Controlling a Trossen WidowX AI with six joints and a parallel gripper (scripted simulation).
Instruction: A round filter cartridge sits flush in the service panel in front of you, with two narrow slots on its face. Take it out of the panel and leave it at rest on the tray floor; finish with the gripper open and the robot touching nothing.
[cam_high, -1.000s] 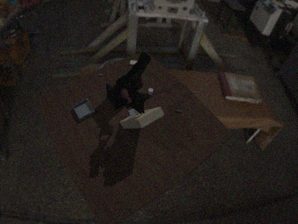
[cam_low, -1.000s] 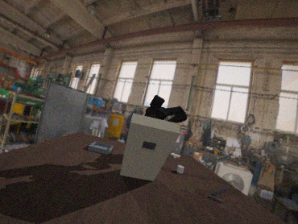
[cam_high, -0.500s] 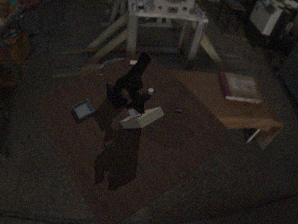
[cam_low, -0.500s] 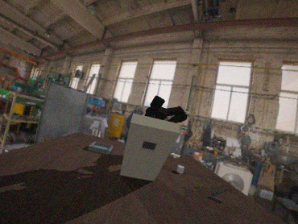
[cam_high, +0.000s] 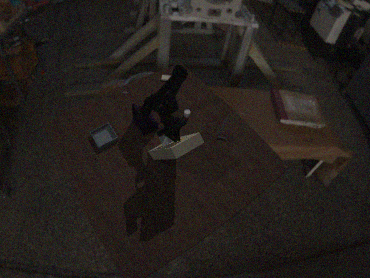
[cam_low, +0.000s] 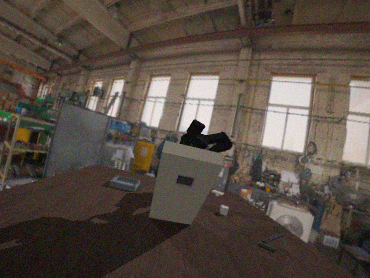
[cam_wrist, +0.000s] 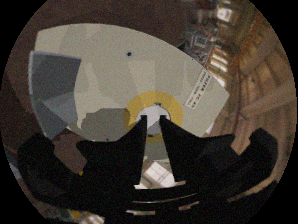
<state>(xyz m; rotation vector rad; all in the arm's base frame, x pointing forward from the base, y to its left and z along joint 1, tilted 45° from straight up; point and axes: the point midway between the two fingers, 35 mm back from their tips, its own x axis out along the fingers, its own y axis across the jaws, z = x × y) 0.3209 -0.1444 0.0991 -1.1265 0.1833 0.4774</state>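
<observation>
My gripper tip is now 10 mm short of the round cartridge and 10 mm above it. The rest, counted from my gripper tip: blue-grey tray 460 mm behind, 240 mm to the right, 230 mm below; service panel 80 mm below, 40 mm behind.
</observation>
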